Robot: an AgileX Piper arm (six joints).
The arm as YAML. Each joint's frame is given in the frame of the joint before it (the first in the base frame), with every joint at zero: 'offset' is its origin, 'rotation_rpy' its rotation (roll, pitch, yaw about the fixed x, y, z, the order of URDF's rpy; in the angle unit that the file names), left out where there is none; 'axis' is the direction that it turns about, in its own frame. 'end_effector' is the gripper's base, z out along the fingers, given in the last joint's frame.
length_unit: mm
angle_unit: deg
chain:
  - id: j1
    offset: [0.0, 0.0, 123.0]
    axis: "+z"
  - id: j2
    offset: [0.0, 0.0, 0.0]
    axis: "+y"
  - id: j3
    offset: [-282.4, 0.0, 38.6]
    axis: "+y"
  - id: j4
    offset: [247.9, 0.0, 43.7]
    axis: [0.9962, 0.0, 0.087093]
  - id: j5
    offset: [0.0, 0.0, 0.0]
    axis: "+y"
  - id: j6
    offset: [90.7, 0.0, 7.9]
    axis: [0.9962, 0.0, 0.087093]
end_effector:
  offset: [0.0, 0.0, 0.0]
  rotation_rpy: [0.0, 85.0, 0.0]
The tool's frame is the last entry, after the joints.
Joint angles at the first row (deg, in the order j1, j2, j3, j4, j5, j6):
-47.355 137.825 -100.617 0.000 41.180 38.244
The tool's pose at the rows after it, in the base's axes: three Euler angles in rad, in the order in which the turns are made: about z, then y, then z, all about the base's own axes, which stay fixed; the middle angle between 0 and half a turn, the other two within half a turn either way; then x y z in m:
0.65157 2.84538 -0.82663 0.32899 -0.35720 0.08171
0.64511 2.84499 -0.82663 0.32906 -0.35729 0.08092
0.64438 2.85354 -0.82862 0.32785 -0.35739 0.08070
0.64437 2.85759 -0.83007 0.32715 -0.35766 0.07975
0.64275 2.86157 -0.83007 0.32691 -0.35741 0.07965
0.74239 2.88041 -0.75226 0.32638 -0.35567 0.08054
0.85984 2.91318 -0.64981 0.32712 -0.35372 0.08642
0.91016 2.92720 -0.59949 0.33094 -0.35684 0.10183
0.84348 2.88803 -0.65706 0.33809 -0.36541 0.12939
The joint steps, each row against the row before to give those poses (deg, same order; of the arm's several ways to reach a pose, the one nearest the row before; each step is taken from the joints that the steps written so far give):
0.001 0.012 0.000 0.000 -0.372 -0.904
-0.001 0.100 0.000 0.000 -0.122 -0.371
-0.113 0.000 -0.001 0.000 0.490 -0.041
-0.083 0.105 0.001 0.000 0.126 0.000
-0.001 0.000 0.000 0.000 0.229 -0.094
-0.130 -0.125 -0.090 1.740 1.352 0.000
-0.001 -0.220 -1.228 1.514 3.523 0.000
0.000 -0.139 -3.626 0.364 4.690 0.000
0.000 -0.396 -5.652 -0.548 3.678 0.001

